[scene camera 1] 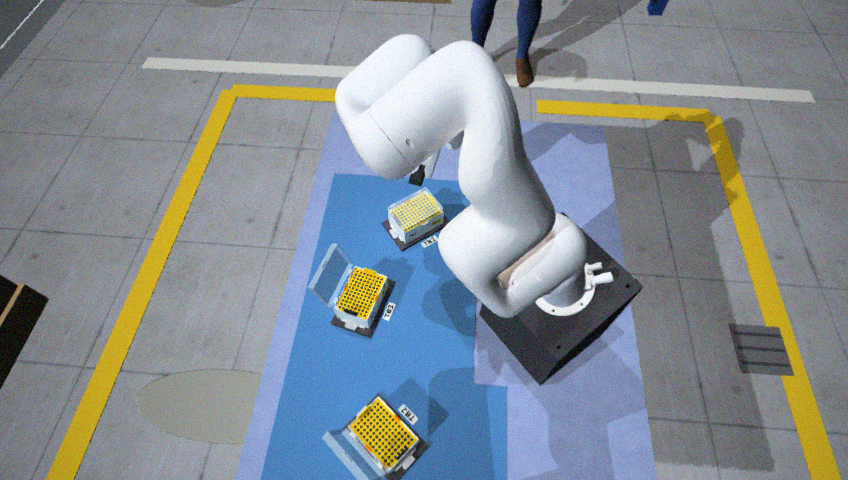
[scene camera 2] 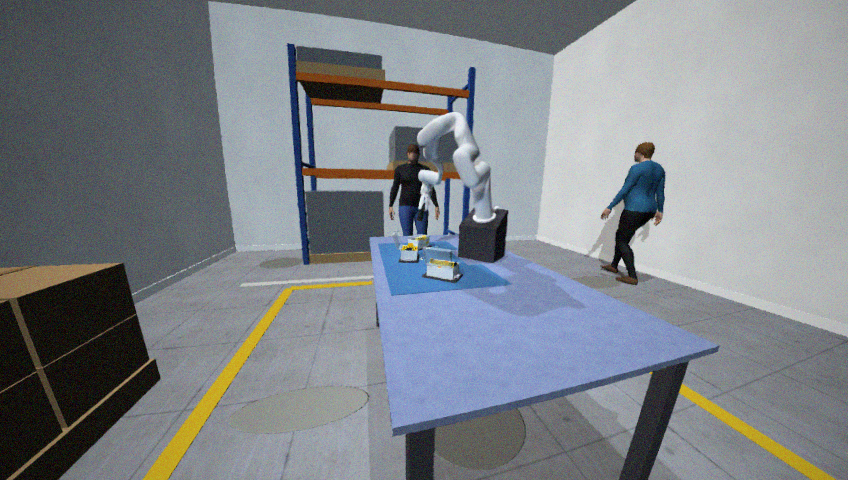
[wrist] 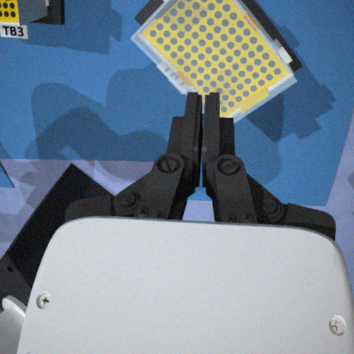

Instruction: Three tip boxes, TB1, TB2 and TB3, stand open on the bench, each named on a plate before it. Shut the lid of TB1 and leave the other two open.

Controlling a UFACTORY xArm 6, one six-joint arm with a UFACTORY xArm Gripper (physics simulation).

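Where they show: gripper, fingertip midpoint: (scene camera 1: 415,182) (scene camera 2: 419,220); arm's base, origin of the base link: (scene camera 2: 484,217).
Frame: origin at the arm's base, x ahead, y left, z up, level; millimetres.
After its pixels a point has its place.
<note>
TB1 (scene camera 1: 416,215) @[x 271, y -292, z -150 mm] (scene camera 2: 418,242) @[x 301, y -252, z -164 mm] (wrist: 215,55) has its clear lid down over the yellow tip rack, and the lid looks shut. TB3 (scene camera 1: 361,292) (scene camera 2: 408,254) (wrist: 7,11) stands open, its clear lid (scene camera 1: 332,274) @[x 478, y -130, z -132 mm] raised at the back. TB2 (scene camera 1: 383,431) (scene camera 2: 442,271) stands open, its lid (scene camera 1: 354,456) @[x 428, y 263, z -137 mm] (scene camera 2: 439,254) @[x 427, y 285, z -104 mm] tilted back. My gripper (scene camera 1: 417,175) @[x 270, y -318, z -49 mm] (scene camera 2: 420,215) @[x 270, y -318, z -49 mm] (wrist: 203,113) is shut with nothing between the fingers. It hangs above the bench by TB1, apart from it. In the wrist view the fingertips overlap the near edge of TB1.
The boxes stand on a blue mat (scene camera 1: 440,356) @[x 242, y 54, z -227 mm] (scene camera 2: 404,285) @[x 567, y 257, z -227 mm] on the lilac bench (scene camera 2: 523,356) @[x 442, y 764, z -230 mm]. The arm's dark base block (scene camera 1: 535,344) @[x 55, y 91, z -80 mm] (scene camera 2: 483,240) @[x 60, y 84, z -113 mm] stands beside the mat. A person in black (scene camera 2: 408,184) stands behind the bench, and another in teal (scene camera 2: 644,187) is at the right.
</note>
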